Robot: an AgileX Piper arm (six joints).
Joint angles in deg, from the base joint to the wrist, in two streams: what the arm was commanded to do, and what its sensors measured. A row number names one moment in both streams.
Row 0, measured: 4.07 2.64 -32.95 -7.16 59.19 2.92
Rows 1 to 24, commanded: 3.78 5.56 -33.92 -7.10 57.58 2.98; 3.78 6.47 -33.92 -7.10 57.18 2.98; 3.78 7.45 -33.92 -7.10 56.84 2.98; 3.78 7.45 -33.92 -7.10 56.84 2.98; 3.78 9.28 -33.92 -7.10 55.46 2.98; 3.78 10.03 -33.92 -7.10 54.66 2.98; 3.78 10.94 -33.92 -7.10 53.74 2.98; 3.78 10.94 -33.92 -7.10 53.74 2.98; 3.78 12.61 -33.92 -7.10 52.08 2.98; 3.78 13.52 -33.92 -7.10 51.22 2.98; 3.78 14.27 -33.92 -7.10 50.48 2.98; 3.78 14.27 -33.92 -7.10 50.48 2.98; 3.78 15.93 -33.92 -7.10 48.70 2.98; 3.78 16.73 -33.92 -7.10 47.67 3.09; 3.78 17.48 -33.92 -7.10 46.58 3.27; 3.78 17.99 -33.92 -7.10 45.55 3.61; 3.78 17.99 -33.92 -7.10 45.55 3.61; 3.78 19.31 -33.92 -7.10 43.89 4.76; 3.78 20.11 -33.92 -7.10 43.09 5.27; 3.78 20.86 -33.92 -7.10 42.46 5.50; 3.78 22.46 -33.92 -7.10 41.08 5.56; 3.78 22.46 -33.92 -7.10 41.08 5.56; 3.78 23.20 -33.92 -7.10 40.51 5.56; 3.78 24.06 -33.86 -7.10 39.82 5.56
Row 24, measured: 4.07 22.17 -33.40 -7.16 42.34 4.93
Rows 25 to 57, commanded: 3.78 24.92 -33.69 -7.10 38.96 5.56; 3.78 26.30 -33.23 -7.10 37.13 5.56; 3.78 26.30 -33.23 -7.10 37.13 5.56; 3.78 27.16 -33.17 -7.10 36.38 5.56; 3.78 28.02 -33.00 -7.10 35.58 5.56; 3.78 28.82 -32.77 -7.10 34.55 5.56; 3.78 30.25 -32.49 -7.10 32.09 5.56; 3.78 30.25 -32.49 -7.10 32.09 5.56; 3.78 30.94 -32.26 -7.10 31.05 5.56; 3.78 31.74 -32.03 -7.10 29.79 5.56; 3.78 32.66 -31.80 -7.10 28.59 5.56; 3.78 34.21 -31.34 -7.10 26.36 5.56; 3.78 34.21 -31.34 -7.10 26.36 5.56; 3.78 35.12 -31.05 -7.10 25.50 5.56; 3.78 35.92 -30.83 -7.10 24.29 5.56; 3.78 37.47 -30.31 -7.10 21.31 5.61; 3.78 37.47 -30.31 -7.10 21.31 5.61; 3.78 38.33 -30.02 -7.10 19.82 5.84; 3.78 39.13 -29.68 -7.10 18.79 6.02; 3.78 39.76 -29.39 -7.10 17.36 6.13; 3.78 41.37 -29.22 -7.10 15.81 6.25; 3.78 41.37 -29.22 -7.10 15.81 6.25; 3.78 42.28 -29.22 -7.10 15.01 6.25; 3.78 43.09 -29.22 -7.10 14.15 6.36; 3.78 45.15 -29.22 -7.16 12.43 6.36; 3.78 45.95 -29.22 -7.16 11.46 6.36; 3.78 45.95 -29.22 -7.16 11.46 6.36; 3.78 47.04 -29.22 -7.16 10.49 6.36; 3.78 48.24 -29.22 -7.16 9.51 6.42; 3.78 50.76 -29.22 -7.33 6.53 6.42; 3.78 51.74 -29.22 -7.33 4.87 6.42; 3.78 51.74 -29.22 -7.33 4.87 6.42; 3.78 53.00 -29.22 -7.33 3.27 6.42
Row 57, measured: 4.07 50.25 -29.22 -7.16 8.25 5.96
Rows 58 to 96, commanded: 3.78 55.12 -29.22 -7.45 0.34 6.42; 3.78 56.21 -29.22 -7.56 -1.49 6.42; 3.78 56.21 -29.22 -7.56 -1.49 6.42; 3.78 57.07 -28.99 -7.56 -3.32 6.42; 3.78 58.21 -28.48 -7.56 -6.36 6.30; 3.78 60.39 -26.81 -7.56 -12.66 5.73; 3.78 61.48 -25.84 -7.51 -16.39 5.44; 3.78 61.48 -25.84 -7.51 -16.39 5.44; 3.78 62.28 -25.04 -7.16 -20.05 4.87; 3.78 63.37 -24.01 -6.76 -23.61 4.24; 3.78 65.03 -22.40 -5.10 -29.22 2.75; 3.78 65.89 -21.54 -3.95 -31.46 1.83; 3.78 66.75 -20.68 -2.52 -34.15 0.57; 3.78 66.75 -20.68 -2.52 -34.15 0.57; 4.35 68.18 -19.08 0.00 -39.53 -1.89; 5.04 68.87 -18.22 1.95 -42.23 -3.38; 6.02 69.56 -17.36 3.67 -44.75 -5.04; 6.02 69.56 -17.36 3.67 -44.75 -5.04; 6.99 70.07 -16.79 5.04 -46.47 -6.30; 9.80 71.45 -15.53 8.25 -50.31 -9.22; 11.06 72.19 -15.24 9.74 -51.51 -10.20; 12.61 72.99 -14.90 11.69 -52.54 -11.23; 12.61 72.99 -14.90 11.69 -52.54 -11.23; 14.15 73.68 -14.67 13.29 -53.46 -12.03; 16.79 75.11 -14.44 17.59 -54.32 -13.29; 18.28 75.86 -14.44 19.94 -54.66 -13.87; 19.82 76.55 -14.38 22.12 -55.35 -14.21; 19.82 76.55 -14.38 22.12 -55.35 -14.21; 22.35 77.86 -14.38 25.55 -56.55 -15.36; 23.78 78.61 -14.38 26.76 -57.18 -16.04; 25.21 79.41 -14.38 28.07 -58.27 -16.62; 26.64 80.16 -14.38 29.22 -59.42 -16.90; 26.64 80.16 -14.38 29.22 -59.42 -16.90; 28.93 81.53 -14.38 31.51 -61.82 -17.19; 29.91 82.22 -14.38 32.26 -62.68 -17.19; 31.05 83.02 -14.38 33.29 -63.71 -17.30; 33.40 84.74 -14.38 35.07 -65.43 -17.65; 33.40 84.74 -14.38 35.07 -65.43 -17.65; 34.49 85.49 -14.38 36.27 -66.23 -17.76
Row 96, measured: 31.91 83.88 -14.55 33.35 -63.03 -16.67
